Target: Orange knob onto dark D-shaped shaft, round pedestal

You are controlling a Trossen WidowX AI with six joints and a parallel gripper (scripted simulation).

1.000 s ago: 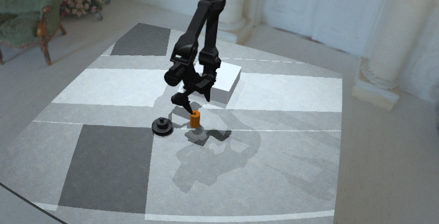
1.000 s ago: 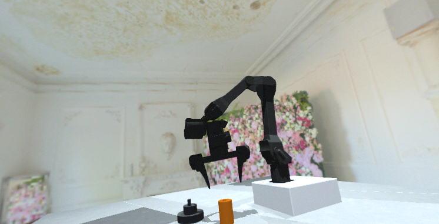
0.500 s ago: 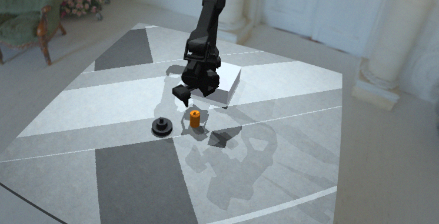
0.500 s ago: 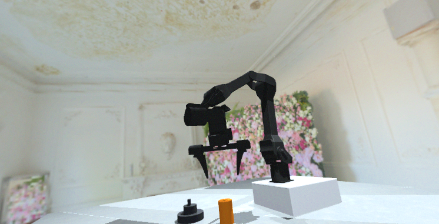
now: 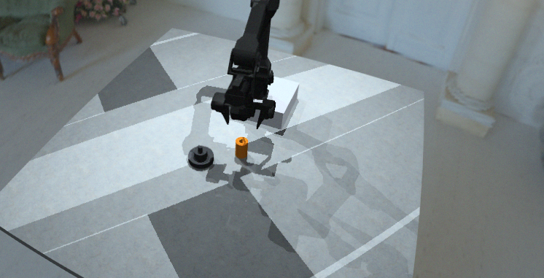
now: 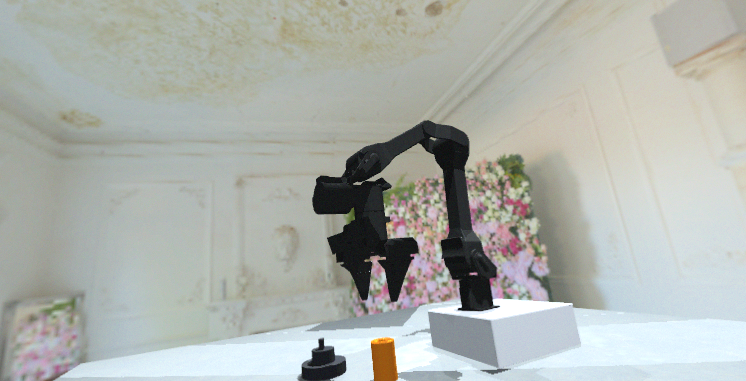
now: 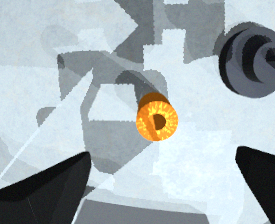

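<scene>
The orange knob is 90 mm below my gripper tip. The rest, counted from my gripper tip: pedestal (60 mm ahead, 120 mm to the right, 90 mm below).
</scene>
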